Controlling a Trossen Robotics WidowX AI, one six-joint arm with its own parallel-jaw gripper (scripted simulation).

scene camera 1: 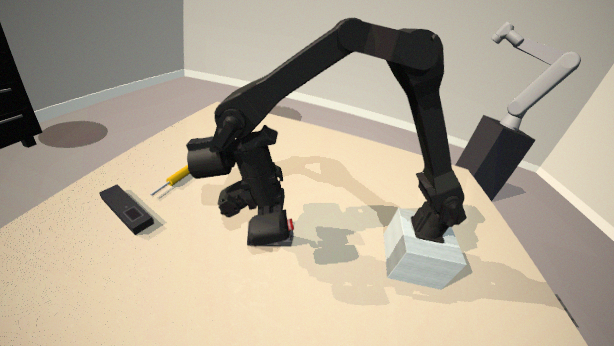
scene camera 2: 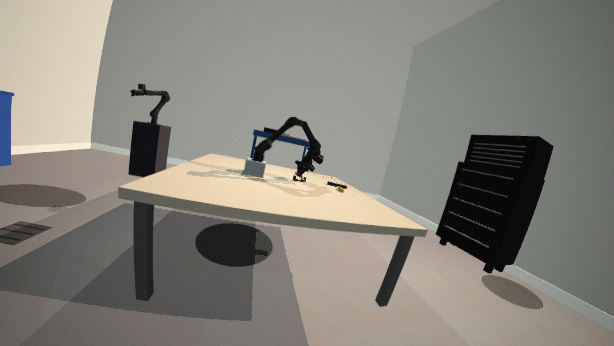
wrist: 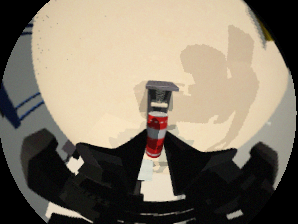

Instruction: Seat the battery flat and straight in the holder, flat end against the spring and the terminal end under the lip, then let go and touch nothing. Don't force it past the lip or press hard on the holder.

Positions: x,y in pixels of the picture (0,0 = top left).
Labels:
my gripper: holds a battery (wrist: pixel 157 123)

